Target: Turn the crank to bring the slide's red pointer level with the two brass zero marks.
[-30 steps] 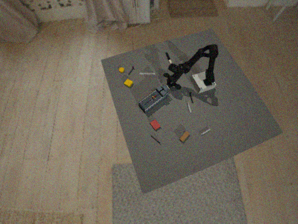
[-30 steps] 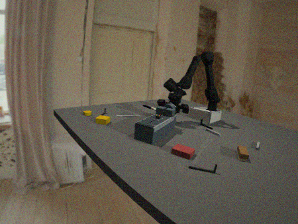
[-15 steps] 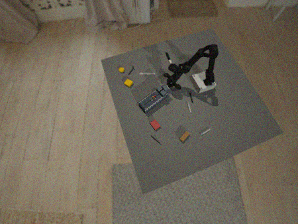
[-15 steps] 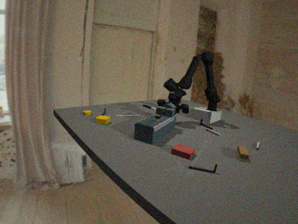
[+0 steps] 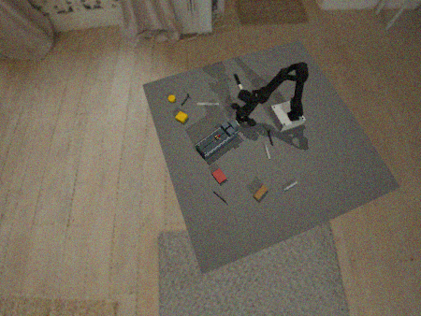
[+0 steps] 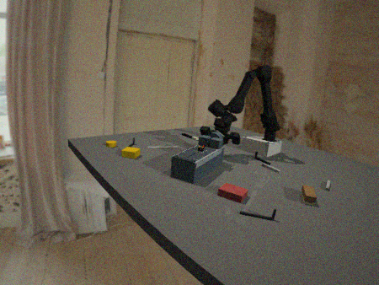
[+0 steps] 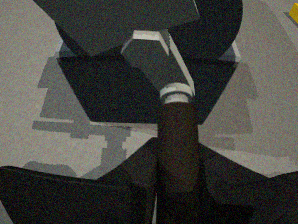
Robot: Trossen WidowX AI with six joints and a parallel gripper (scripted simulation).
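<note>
My gripper tip is 20 mm past the dark handle, 10 mm to the left of it and 30 mm below it. Also, from my gripper tip: red pointer 120 mm ahead, 80 mm to the left, 50 mm above; then yellow block 320 mm ahead, 150 mm to the right, 20 mm below; then red block 180 mm ahead, 300 mm to the left, 30 mm below.
</note>
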